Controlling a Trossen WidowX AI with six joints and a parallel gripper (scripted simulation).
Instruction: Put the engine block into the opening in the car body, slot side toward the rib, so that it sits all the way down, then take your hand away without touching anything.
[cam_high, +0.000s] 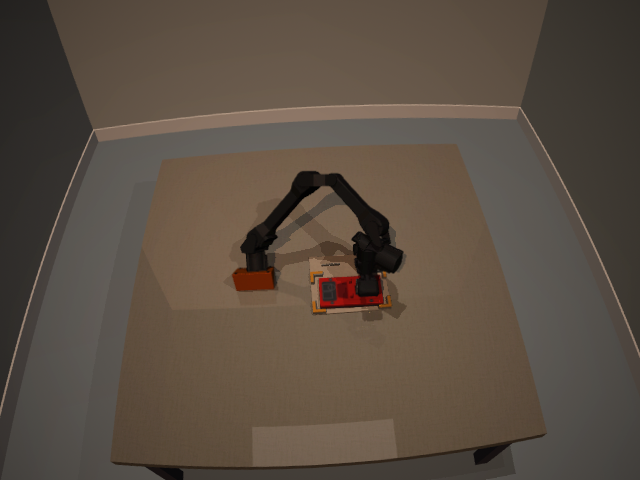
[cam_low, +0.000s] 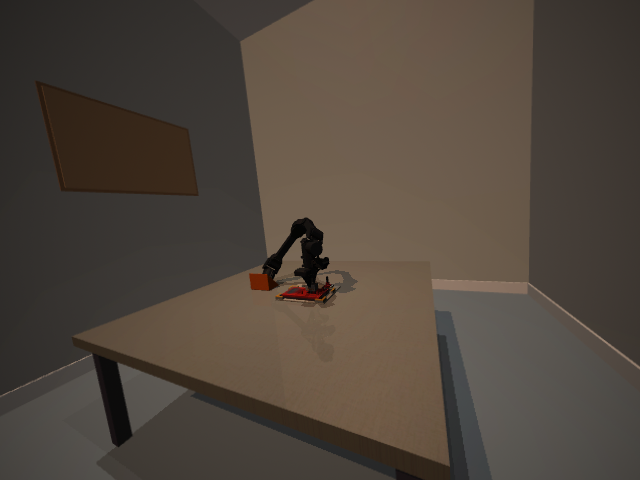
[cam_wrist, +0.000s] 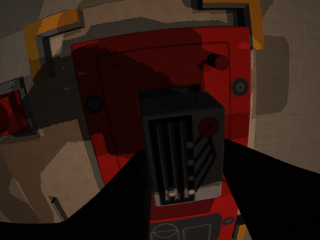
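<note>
Right now my gripper tip is 1 cm above the engine block.
</note>
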